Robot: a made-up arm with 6 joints.
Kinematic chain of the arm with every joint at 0, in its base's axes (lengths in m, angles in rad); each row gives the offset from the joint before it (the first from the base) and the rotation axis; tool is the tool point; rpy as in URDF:
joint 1: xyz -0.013 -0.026 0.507 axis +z
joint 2: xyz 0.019 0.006 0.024 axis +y
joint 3: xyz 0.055 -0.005 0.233 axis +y
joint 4: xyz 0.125 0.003 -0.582 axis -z
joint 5: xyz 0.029 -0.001 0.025 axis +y
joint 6: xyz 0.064 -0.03 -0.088 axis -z
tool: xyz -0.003 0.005 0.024 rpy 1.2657 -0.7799 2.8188
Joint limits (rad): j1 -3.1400..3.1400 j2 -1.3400..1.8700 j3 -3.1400..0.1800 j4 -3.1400..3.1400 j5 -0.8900..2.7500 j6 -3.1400..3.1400
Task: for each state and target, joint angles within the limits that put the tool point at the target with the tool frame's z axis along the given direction. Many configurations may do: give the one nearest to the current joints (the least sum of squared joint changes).
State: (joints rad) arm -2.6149 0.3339 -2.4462 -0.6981 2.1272 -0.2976
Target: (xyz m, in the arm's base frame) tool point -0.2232 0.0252 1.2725 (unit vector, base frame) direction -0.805 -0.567 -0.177
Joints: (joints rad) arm -3.1324 -0.2229 -2.3522 -0.8407 2.6967 -0.3187
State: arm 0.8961 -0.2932 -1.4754 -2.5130 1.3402 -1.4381
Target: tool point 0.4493 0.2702 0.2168 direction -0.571 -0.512 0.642
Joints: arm 0.5687 0.3959 -0.7743 -2.3005 1.5762 -1.6558
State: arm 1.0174 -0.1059 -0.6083 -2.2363 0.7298 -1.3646
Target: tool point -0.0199 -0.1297 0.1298 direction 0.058 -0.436 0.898
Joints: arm 1.3676 0.5507 0.1800 -1.9350 1.5053 -0.9385
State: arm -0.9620 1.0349 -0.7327 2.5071 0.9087 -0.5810
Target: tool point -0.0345 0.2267 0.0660 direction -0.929 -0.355 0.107
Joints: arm -1.3632 1.5602 -0.5070 3.0293 0.9280 -0.6180
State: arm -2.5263 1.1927 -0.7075 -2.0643 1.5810 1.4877
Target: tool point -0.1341 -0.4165 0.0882 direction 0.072 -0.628 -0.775
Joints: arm -1.7894 0.6505 -0.7046 -1.9583 1.8617 1.6805
